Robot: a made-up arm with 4 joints.
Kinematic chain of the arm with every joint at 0, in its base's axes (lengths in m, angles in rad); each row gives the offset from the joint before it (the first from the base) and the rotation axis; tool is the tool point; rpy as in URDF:
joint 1: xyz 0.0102 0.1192 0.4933 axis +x
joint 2: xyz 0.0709 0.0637 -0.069 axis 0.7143 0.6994 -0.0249
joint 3: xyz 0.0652 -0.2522 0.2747 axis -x
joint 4: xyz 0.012 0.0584 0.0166 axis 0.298 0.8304 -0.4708
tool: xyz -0.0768 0.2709 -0.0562 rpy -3.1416 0 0
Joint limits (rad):
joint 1: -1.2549..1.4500
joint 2: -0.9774..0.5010
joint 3: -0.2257..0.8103
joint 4: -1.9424..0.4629
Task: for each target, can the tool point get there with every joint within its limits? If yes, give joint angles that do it. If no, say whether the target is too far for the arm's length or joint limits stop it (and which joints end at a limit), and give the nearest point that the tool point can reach.
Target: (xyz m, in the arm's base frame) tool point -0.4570 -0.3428 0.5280
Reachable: no: joint limits stop it (at a limit: joint 2, joint 3) | nearest point 0.0585 -0.1044 0.5101 | short by 0.568 m
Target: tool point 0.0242 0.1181 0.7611
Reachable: yes | joints 0.9792 -0.4195 -0.0108 0.1688
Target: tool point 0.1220 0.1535 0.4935
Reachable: yes | joints 0.1835 -0.0718 -0.0509 -1.4229
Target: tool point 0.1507 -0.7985 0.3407
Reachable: no: too far | nearest point 0.1679 -0.1940 0.4412 | short by 0.613 m
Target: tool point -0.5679 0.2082 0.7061
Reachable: no: joint limits stop it (at a limit: joint 2, joint 3) | nearest point -0.0850 0.2386 0.7788 | short by 0.489 m
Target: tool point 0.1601 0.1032 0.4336
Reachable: yes | joints 0.2978 -0.0302 0.1280 -1.6705
